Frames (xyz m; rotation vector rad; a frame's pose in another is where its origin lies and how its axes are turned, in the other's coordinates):
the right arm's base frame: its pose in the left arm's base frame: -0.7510 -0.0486 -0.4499 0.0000 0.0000 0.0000
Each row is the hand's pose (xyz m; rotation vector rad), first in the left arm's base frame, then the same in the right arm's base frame.
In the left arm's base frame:
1: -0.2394 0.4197 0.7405 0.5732 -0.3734 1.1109
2: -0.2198 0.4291 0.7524 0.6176 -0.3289 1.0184
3: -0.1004 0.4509 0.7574 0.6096 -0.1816 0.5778
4: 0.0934 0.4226 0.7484 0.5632 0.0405 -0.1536
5: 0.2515 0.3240 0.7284 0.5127 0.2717 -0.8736
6: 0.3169 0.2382 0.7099 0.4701 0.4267 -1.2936
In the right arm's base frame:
1: 0.5116 0.4683 1.1904 0.5732 -0.3734 1.1109
2: 0.5312 0.4777 1.2023 0.6176 -0.3289 1.0184
3: 0.6506 0.4995 1.2073 0.6096 -0.1816 0.5778
4: 0.8444 0.4712 1.1983 0.5632 0.0405 -0.1536
5: 1.0025 0.3726 1.1783 0.5127 0.2717 -0.8736
6: 1.0679 0.2868 1.1598 0.4701 0.4267 -1.2936

